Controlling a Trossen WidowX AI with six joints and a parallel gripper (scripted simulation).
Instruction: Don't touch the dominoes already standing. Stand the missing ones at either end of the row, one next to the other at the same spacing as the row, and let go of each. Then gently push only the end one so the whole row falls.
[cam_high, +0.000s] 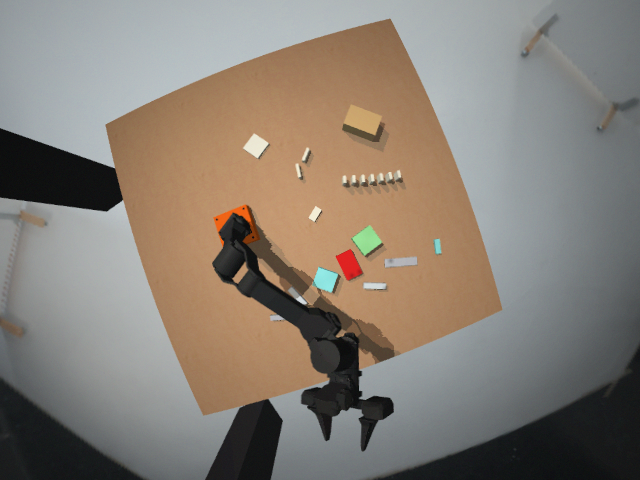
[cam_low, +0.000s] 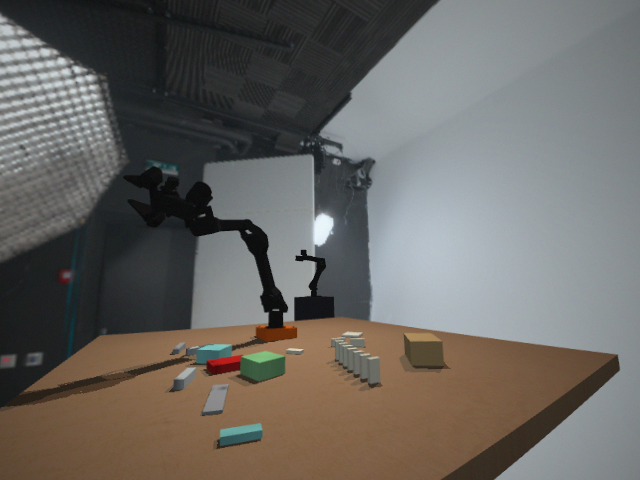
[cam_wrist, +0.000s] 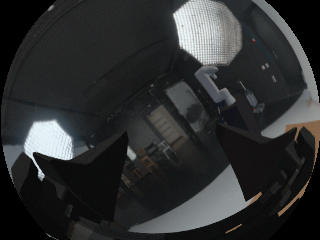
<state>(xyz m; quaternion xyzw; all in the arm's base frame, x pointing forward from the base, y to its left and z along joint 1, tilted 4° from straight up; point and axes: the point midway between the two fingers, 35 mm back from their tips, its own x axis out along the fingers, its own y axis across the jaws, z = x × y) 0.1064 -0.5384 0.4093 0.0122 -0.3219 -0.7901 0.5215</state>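
Right now the green block is 300 mm ahead of my gripper tip, 300 mm to the left of it and 470 mm below it. The rest, counted from my gripper tip: red block (200 mm ahead, 250 mm to the left, 480 mm below); teal bar (530 mm ahead, 140 mm to the left, 480 mm below); cyan block (100 mm ahead, 250 mm to the left, 470 mm below).
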